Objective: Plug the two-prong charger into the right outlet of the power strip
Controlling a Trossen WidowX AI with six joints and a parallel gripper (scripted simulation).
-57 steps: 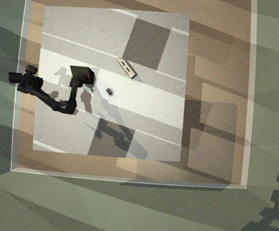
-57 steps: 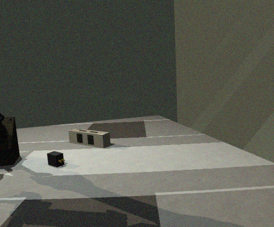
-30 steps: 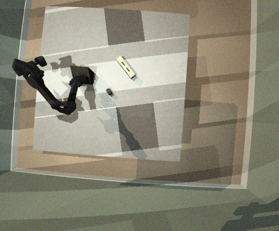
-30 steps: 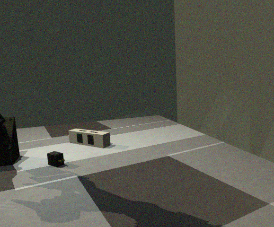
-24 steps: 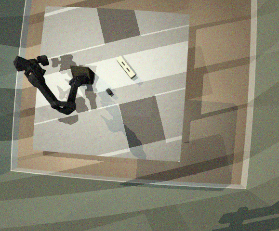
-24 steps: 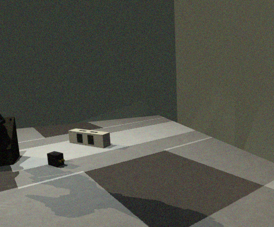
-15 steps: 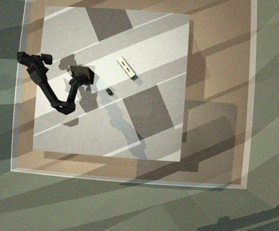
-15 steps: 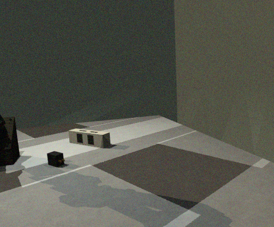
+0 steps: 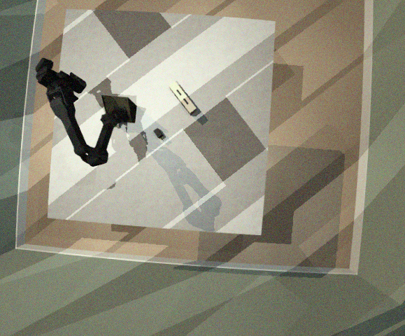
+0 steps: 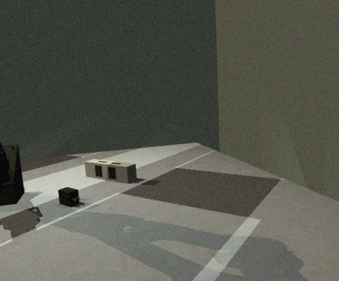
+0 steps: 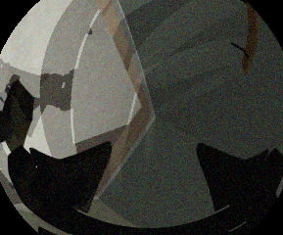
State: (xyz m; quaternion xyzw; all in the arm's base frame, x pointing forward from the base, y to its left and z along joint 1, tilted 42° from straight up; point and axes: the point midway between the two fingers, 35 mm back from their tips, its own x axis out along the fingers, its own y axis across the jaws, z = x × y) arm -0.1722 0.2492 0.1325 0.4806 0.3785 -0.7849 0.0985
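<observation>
Now: the two-prong charger 400 mm ahead of my gripper tip, 220 mm to the right of it and 330 mm below it.
</observation>
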